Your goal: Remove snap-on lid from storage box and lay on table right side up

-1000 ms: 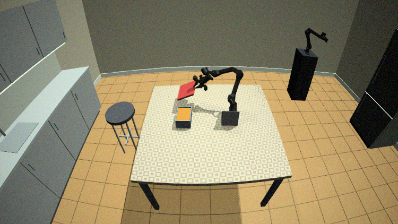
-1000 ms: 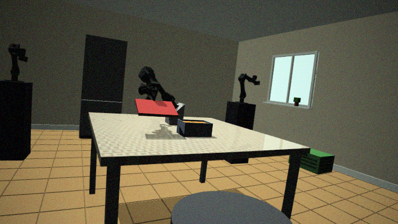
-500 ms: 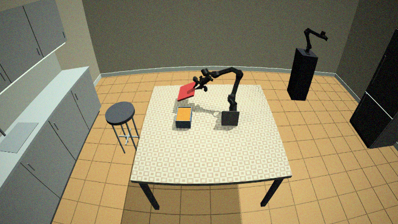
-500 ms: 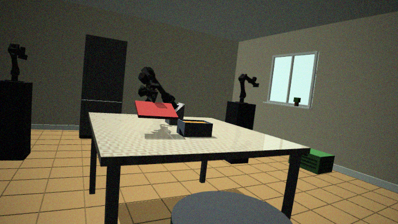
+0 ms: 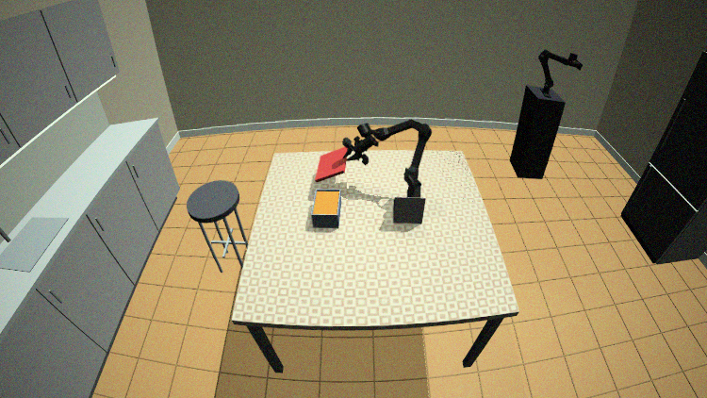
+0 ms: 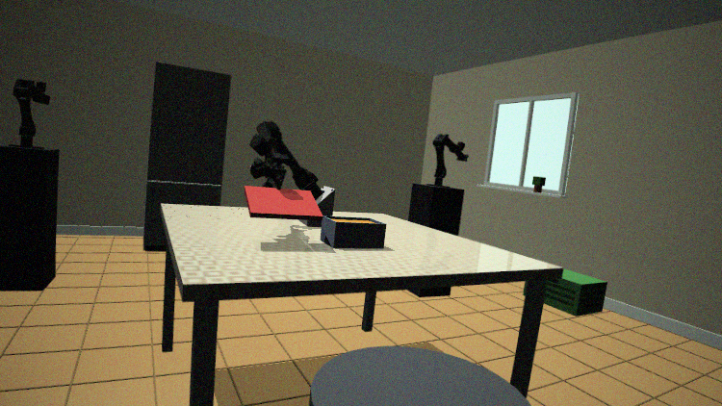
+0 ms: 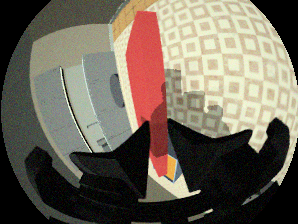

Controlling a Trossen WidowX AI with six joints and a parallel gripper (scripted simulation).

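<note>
Now: gripper tip 7 cm short of the flat red lid and 3 cm above it. The rest, counted from my gripper tip: blue-grey storage box: 27 cm to the left, 12 cm below, 8 cm ahead.
</note>
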